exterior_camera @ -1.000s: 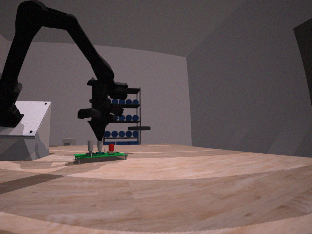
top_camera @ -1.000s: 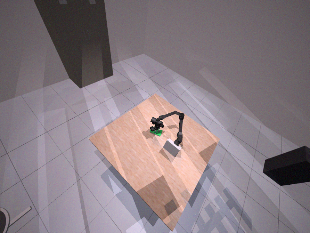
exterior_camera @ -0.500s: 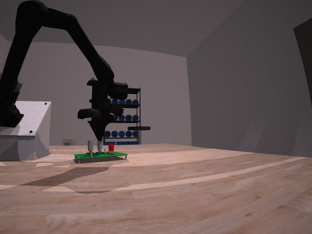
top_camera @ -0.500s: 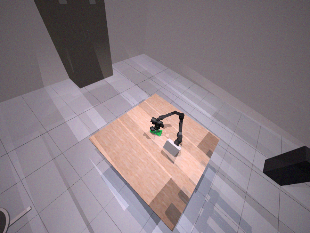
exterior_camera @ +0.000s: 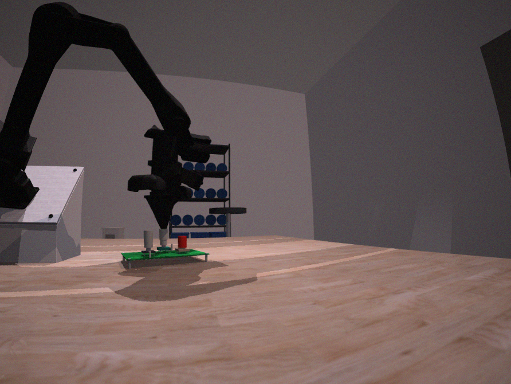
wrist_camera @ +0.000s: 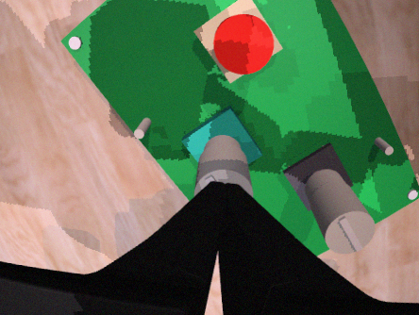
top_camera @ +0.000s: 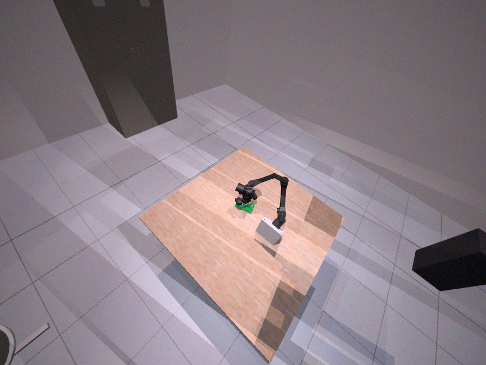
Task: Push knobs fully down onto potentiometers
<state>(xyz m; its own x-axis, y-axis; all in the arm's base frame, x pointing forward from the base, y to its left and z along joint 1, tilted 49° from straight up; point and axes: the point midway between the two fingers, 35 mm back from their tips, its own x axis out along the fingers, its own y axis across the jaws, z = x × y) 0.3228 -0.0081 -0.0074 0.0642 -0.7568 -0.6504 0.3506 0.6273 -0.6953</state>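
Now: gripper tip 3 cm past the knob, 4 cm to the left of it and 2 cm above it.
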